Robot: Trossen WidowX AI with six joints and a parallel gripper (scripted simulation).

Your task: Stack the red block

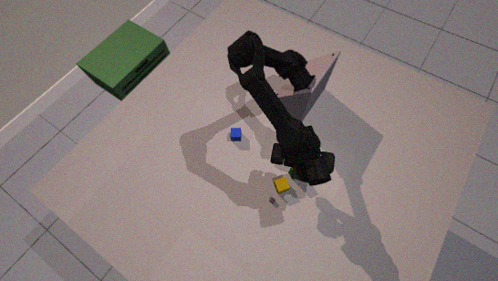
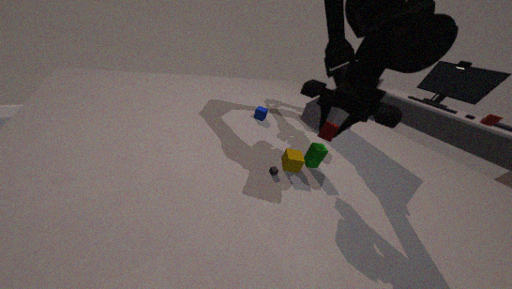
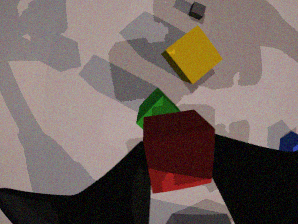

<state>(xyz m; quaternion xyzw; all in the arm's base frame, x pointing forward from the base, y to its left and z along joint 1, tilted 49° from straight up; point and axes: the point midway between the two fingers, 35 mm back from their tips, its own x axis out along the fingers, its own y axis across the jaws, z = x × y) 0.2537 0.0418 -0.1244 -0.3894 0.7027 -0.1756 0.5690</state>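
Now: the yellow block 8 cm below my gripper tip, 6 cm ahead of it and 2 cm to the right of it. Also, from my gripper tip: red block 1 cm above; small grey cube 13 cm ahead, 10 cm below, 2 cm to the right; blue block 27 cm to the right, 9 cm below, 2 cm behind.
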